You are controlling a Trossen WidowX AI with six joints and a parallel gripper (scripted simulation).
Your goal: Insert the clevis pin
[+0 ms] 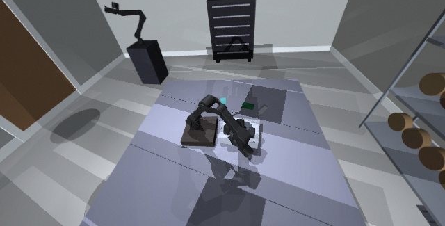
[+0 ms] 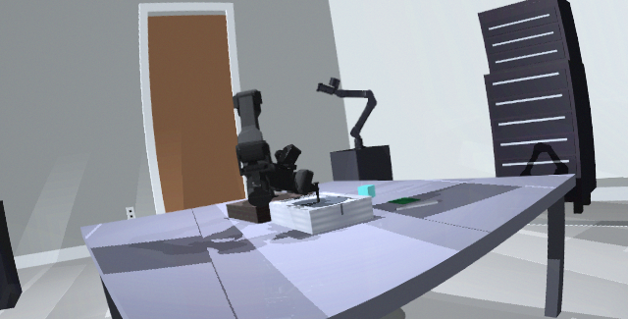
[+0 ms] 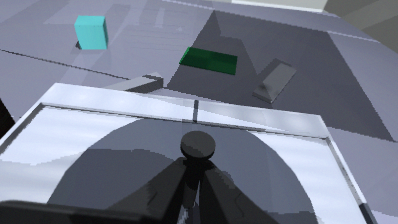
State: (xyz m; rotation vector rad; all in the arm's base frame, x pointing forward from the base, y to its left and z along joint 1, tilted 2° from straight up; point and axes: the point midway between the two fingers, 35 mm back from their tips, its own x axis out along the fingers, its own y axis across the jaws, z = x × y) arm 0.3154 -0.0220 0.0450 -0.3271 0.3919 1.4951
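Now: gripper tip 10 mm above the clevis pin. From my gripper tip the other things lie so: disc 30 mm below; pale flat bar 230 mm to the left, 140 mm ahead, 90 mm below; steel tray 50 mm below, 10 mm behind.
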